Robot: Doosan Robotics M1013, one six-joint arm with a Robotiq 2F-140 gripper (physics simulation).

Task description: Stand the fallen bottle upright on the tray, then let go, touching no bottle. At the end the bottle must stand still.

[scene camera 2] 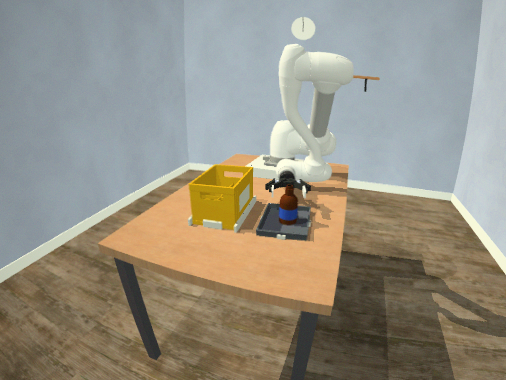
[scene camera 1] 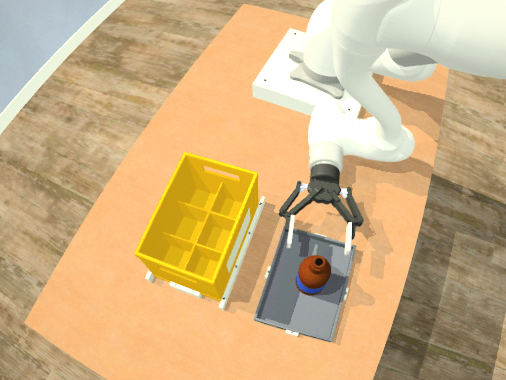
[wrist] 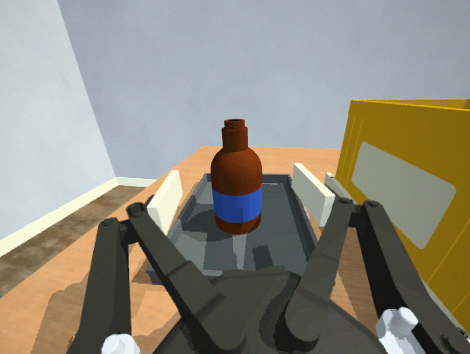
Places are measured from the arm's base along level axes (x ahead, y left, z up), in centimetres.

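Where they show: gripper, fingertip midpoint: [scene camera 1: 318,249] [wrist: 237,178]; arm's base at its link origin: [scene camera 1: 324,72].
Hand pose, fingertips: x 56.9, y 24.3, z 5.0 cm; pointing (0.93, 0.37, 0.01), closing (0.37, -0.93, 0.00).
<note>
Each offset is from my fingertips to the top centre of the thing.
The brown bottle {dy +1.7, dx +4.7, dz +5.8 cm} [scene camera 1: 314,275] [scene camera 2: 288,205] [wrist: 236,172] with a blue band stands upright on the floor of the grey tray [scene camera 1: 315,320] [scene camera 2: 270,220] [wrist: 280,200], its neck pointing up. It shows no tilt in any view. My gripper [scene camera 1: 319,248] [scene camera 2: 288,191] [wrist: 237,178] is wide open and empty. It points roughly level toward the bottle from the robot's side. In scene camera 1 its white finger pads end short of the bottle, over the tray's near-robot end, and are apart from it.
A yellow crate {dy -26.2, dx +8.5, dz +7.3 cm} [scene camera 1: 167,210] [scene camera 2: 215,212] [wrist: 400,130] with several compartments stands beside the tray, on the right in the wrist view. A white rail {dy -16.5, dx +6.5, dz -7.2 cm} [scene camera 1: 242,250] runs along the crate's side facing the tray. The robot's white base plate [scene camera 1: 285,90] is at the table's far end.
</note>
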